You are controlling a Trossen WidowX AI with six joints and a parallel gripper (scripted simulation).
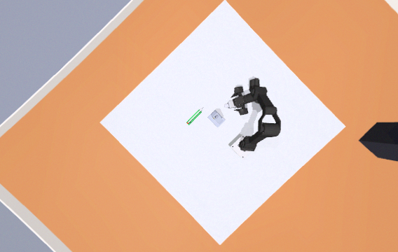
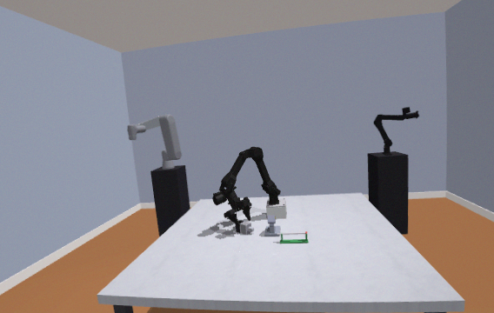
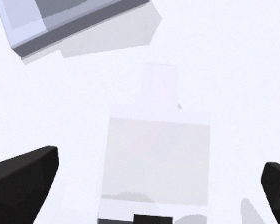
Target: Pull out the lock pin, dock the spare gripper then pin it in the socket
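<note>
Now: the spare gripper 30 mm below my gripper tip. From my gripper tip the other things lie so: bluish-grey socket 20 mm ahead, 150 mm to the left; green strip 140 mm ahead, 260 mm to the left, 30 mm below.
</note>
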